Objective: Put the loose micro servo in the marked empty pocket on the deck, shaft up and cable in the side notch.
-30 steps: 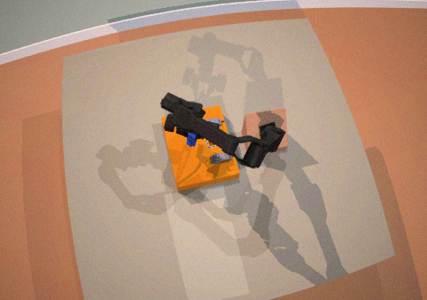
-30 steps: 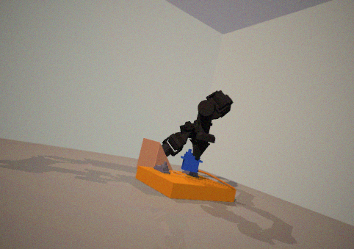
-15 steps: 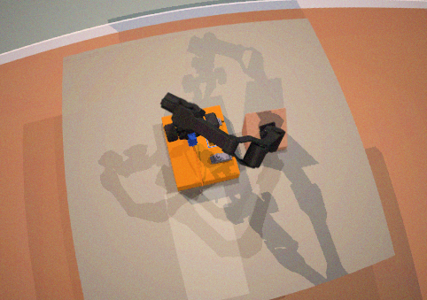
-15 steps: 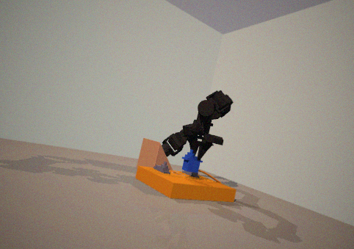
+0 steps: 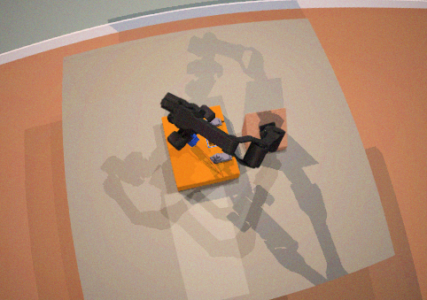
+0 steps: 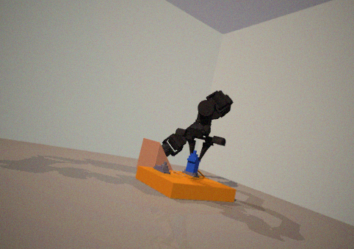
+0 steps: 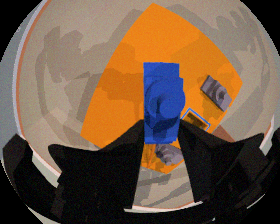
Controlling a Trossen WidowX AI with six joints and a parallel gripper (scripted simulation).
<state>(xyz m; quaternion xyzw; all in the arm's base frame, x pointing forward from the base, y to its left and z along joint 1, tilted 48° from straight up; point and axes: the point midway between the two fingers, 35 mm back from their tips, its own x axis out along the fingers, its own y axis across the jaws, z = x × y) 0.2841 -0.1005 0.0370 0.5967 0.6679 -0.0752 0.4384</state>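
My gripper tip is now 100 mm above the orange deck and 10 mm short of it.
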